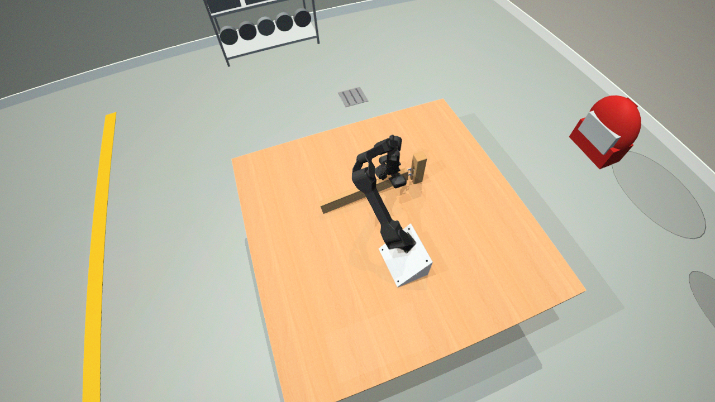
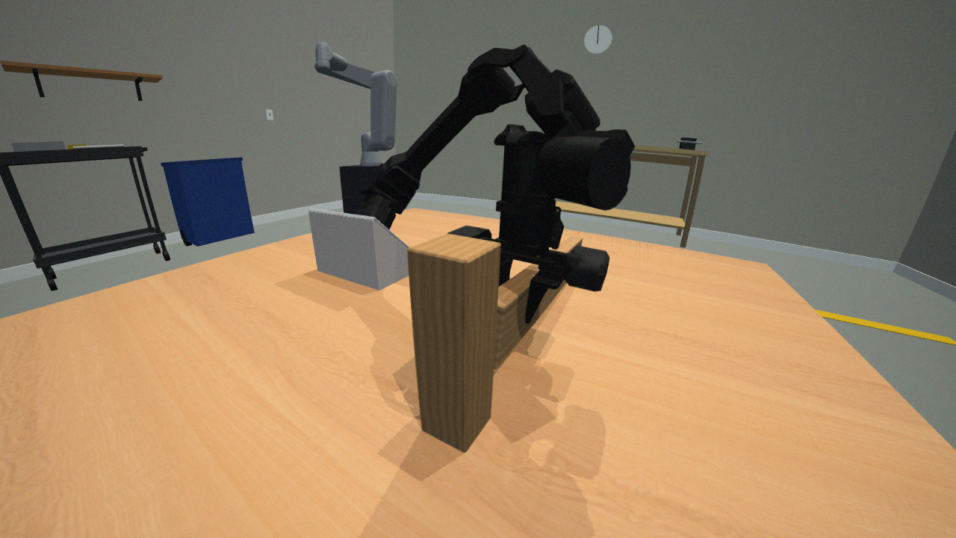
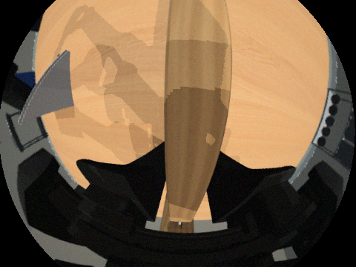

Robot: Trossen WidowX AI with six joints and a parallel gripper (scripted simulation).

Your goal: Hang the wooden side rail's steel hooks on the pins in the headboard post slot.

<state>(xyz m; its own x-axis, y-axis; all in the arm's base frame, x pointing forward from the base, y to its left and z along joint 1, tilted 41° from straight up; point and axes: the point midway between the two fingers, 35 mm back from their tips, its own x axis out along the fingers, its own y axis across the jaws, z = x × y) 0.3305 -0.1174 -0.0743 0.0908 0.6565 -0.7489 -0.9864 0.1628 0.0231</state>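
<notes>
Now: the headboard post 20 mm behind my gripper tip, 130 mm to the right of it and 40 mm above it.
</notes>
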